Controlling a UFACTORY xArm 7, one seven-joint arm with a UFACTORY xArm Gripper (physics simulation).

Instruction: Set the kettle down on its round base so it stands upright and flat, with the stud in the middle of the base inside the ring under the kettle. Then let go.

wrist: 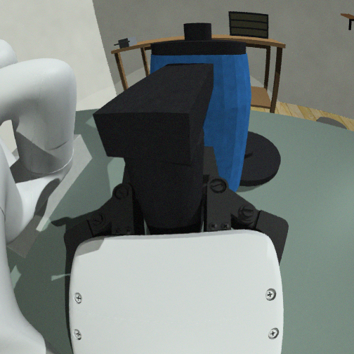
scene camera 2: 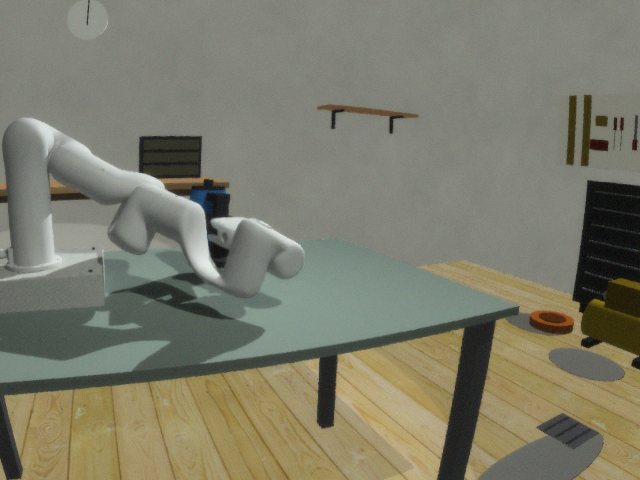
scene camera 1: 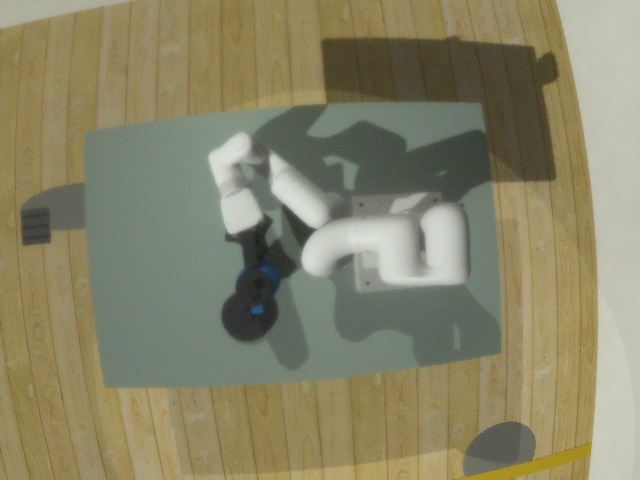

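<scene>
The blue kettle (scene camera 1: 271,273) (scene camera 2: 199,195) (wrist: 229,100) has a black lid and a black handle (wrist: 145,120). It looks about upright in scene camera 2, partly behind the arm. My gripper (scene camera 1: 254,251) (wrist: 169,144) is shut on the handle; its fingertips are mostly hidden behind it. The round black base (scene camera 1: 244,325) (wrist: 265,162) lies on the table. In scene camera 1 the kettle's spout (scene camera 1: 256,309) overlaps the base, and the body is mostly to one side of it. In the wrist view the base shows behind and right of the kettle's lower body. The stud cannot be made out clearly, and the ring under the kettle is hidden.
The green table (scene camera 1: 155,206) (scene camera 2: 330,310) (wrist: 310,200) carries the arm's grey mount (scene camera 1: 361,286) (scene camera 2: 51,294). The white arm links (scene camera 1: 299,198) (scene camera 2: 155,206) (wrist: 47,110) stand beside the kettle. A wooden bench (scene camera 2: 219,183) (wrist: 277,44) is behind the table.
</scene>
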